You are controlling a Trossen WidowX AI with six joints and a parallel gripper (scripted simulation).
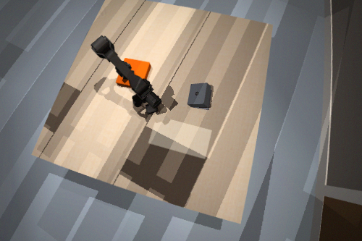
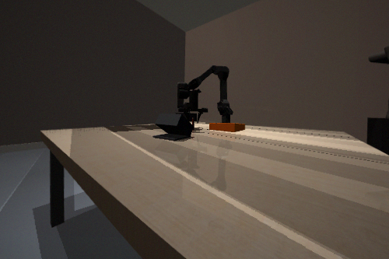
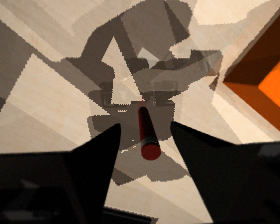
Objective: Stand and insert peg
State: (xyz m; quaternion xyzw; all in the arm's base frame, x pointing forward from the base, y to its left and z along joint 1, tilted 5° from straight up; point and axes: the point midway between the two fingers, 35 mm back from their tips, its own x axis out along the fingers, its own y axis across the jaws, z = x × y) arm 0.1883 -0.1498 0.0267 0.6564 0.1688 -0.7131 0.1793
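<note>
Right now my gripper tip is 270 mm short of the dark sloped panel, 80 mm to the right of it and 10 mm below it. From my gripper tip the other things lie so: red peg: 20 mm above.
</note>
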